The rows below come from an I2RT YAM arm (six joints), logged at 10 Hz.
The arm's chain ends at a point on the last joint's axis. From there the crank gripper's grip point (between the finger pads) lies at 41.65 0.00 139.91 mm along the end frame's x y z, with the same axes.
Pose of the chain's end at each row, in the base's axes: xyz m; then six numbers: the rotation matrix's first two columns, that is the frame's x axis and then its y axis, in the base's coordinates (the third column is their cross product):
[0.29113 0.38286 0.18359 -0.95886 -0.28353 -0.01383 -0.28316 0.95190 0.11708]
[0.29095 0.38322 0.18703 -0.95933 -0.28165 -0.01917 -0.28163 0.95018 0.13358]
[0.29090 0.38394 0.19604 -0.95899 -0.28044 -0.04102 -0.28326 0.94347 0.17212]
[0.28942 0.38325 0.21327 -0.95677 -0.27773 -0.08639 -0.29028 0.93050 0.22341]
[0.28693 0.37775 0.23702 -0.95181 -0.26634 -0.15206 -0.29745 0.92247 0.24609]
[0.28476 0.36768 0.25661 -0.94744 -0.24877 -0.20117 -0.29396 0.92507 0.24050]
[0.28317 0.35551 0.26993 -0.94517 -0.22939 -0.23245 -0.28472 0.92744 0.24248]
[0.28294 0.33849 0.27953 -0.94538 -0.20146 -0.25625 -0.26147 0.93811 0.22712]
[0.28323 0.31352 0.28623 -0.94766 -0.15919 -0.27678 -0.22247 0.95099 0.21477]
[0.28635 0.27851 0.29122 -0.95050 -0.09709 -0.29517 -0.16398 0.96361 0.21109]
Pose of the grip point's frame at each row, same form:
[0.24839 0.38731 0.04408 -0.95886 -0.28353 -0.01383 -0.28316 0.95190 0.11708]
[0.24828 0.39017 0.04760 -0.95933 -0.28165 -0.01917 -0.28163 0.95018 0.13358]
[0.24962 0.39698 0.05663 -0.95899 -0.28044 -0.04102 -0.28326 0.94347 0.17212]
[0.25214 0.40510 0.07383 -0.95677 -0.27773 -0.08639 -0.29028 0.93050 0.22341]
[0.25774 0.40576 0.09676 -0.95181 -0.26634 -0.15206 -0.29745 0.92247 0.24609]
[0.26297 0.39747 0.11538 -0.94744 -0.24877 -0.20117 -0.29396 0.92507 0.24050]
[0.26618 0.38728 0.12847 -0.94517 -0.22939 -0.23245 -0.28472 0.92744 0.24248]
[0.27080 0.36951 0.13741 -0.94538 -0.20146 -0.25625 -0.26147 0.93811 0.22712]
[0.27580 0.34398 0.14366 -0.94766 -0.15919 -0.27678 -0.22247 0.95099 0.21477]
[0.28369 0.30931 0.14855 -0.95050 -0.09709 -0.29517 -0.16398 0.96361 0.21109]

